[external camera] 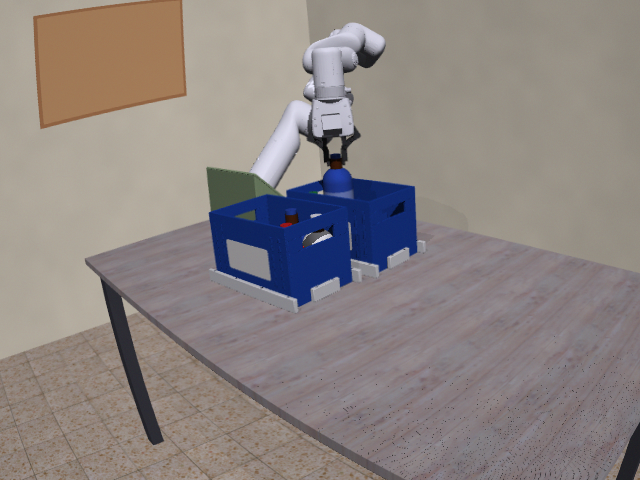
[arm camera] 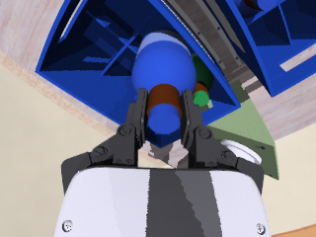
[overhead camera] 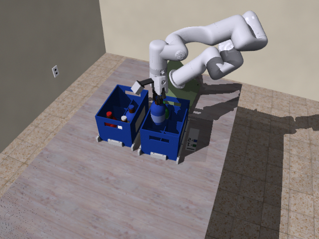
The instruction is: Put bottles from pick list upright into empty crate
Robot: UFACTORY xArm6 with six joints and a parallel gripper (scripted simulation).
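Now: the green-labelled bottle 90 mm behind my hand, 20 mm to the right of it and 180 mm below it. From my hand the other things lie so: white-labelled bottle 100 mm ahead, 130 mm to the right, 180 mm below; blue-labelled bottle 20 mm ahead, 140 mm to the right, 180 mm below; red-label bottle 120 mm ahead, 210 mm to the right, 180 mm below.
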